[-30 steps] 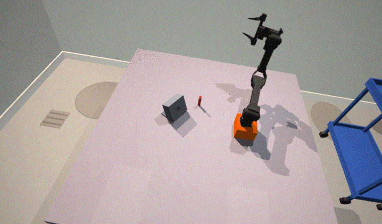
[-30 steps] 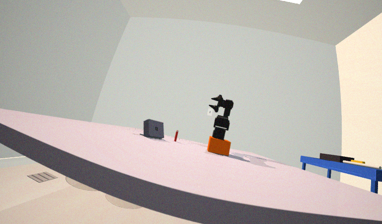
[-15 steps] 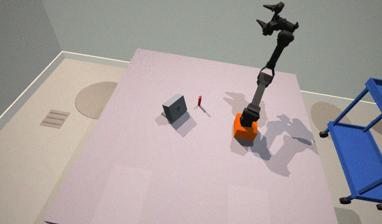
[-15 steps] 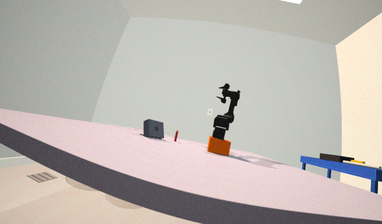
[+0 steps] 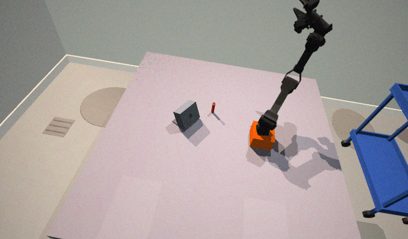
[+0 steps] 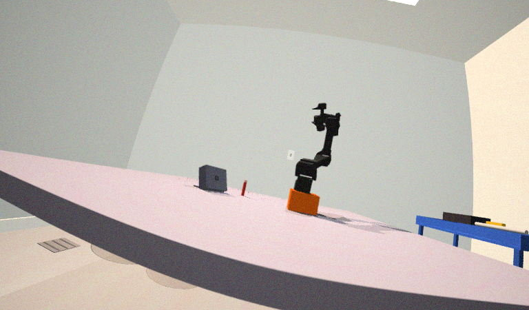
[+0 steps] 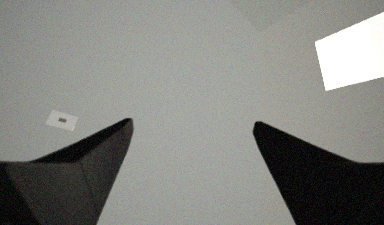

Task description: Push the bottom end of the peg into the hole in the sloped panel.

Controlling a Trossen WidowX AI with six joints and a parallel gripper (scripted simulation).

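The red square peg lies 340 mm ahead of my gripper tip, 210 mm to the left of it and 550 mm below it. From my gripper tip the other things lie so: sloped panel: 500 mm ahead, 290 mm to the left, 560 mm below.
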